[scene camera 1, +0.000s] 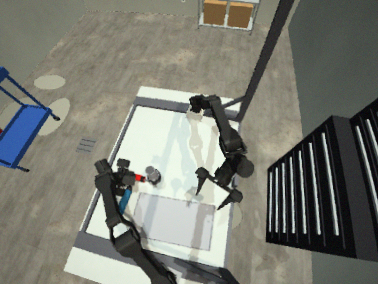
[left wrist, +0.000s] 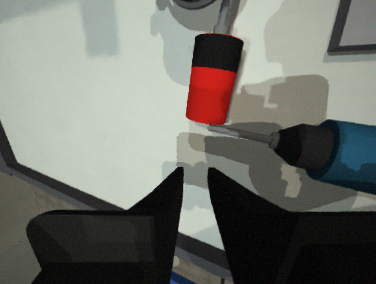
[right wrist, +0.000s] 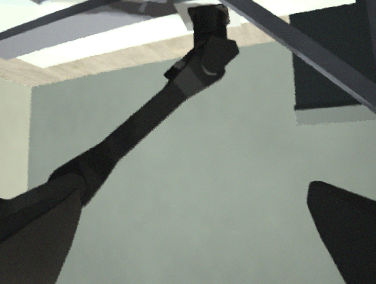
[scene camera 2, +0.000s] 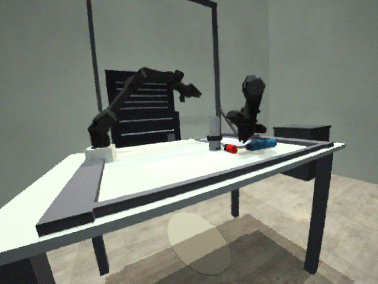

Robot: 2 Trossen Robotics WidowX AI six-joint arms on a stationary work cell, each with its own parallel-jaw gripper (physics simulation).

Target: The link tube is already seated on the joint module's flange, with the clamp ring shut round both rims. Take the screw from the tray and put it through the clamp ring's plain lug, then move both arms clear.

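The link tube stands upright on the joint module, with the black clamp ring round the joint. Part of a dark round edge shows at the top of the left wrist view. The grey tray lies nearby, its rim at the upper right of the left wrist view. I cannot make out the screw or the plain lug. My left gripper is shut to a narrow, empty gap above the table, behind the red handle. My right gripper is open and empty, high above the table's far side from the tube.
A red-and-black handled tool lies beside the joint module, its shaft towards it. A blue-handled screwdriver lies close by, its tip near the red handle. A raised dark border edges the table.
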